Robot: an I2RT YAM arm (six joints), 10 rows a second.
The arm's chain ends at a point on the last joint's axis. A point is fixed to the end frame.
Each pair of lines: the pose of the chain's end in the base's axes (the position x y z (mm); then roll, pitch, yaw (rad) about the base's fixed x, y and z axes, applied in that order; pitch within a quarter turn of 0, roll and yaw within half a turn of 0), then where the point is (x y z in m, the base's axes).
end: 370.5 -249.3 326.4 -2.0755 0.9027 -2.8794
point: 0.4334 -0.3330 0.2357
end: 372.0 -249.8 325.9 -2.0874 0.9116 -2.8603
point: 0.4378 -0.3308 0.2349
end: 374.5 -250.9 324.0 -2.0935 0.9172 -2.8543
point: 0.4416 -0.3307 0.2329
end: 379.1 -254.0 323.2 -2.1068 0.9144 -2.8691
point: 0.4454 -0.3335 0.2312
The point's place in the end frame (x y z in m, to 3 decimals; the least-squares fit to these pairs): 0.047 0.029 0.127
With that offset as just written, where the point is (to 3 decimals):
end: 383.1 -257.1 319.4 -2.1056 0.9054 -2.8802
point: 0.448 -0.338 0.227
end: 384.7 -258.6 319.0 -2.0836 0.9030 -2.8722
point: 0.449 -0.341 0.228
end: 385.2 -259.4 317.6 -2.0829 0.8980 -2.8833
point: 0.448 -0.343 0.226
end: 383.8 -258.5 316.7 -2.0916 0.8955 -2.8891
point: 0.446 -0.341 0.225
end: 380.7 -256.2 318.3 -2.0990 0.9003 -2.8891
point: 0.444 -0.338 0.226
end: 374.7 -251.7 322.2 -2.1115 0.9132 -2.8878
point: 0.440 -0.332 0.230
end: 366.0 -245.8 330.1 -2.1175 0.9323 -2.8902
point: 0.433 -0.325 0.238
